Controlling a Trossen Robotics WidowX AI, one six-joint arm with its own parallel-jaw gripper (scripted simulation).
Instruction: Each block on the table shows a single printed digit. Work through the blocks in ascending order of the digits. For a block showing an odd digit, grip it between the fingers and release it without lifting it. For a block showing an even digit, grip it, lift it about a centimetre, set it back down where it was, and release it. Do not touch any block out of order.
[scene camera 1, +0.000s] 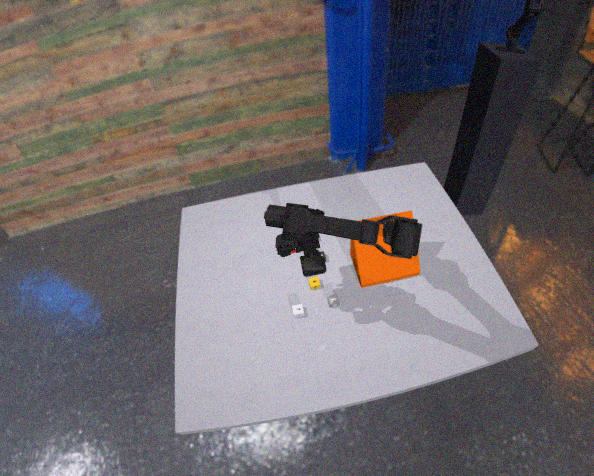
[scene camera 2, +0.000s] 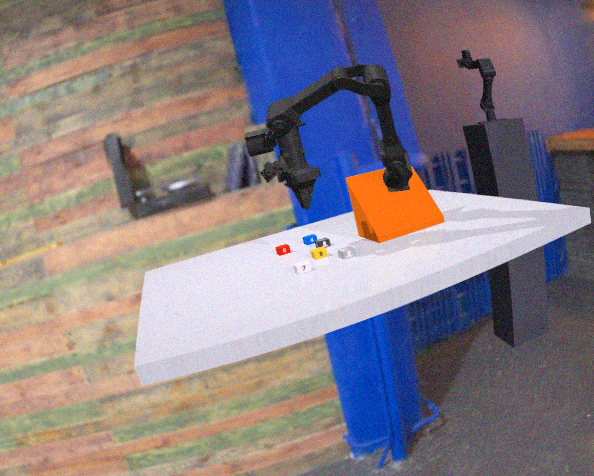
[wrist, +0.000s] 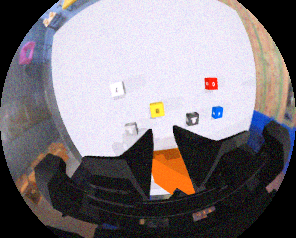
Note:
In view: my gripper (scene camera 2: 306, 208).
My gripper shows as well in scene camera 1 (scene camera 1: 310, 263) and in the wrist view (wrist: 162, 130).

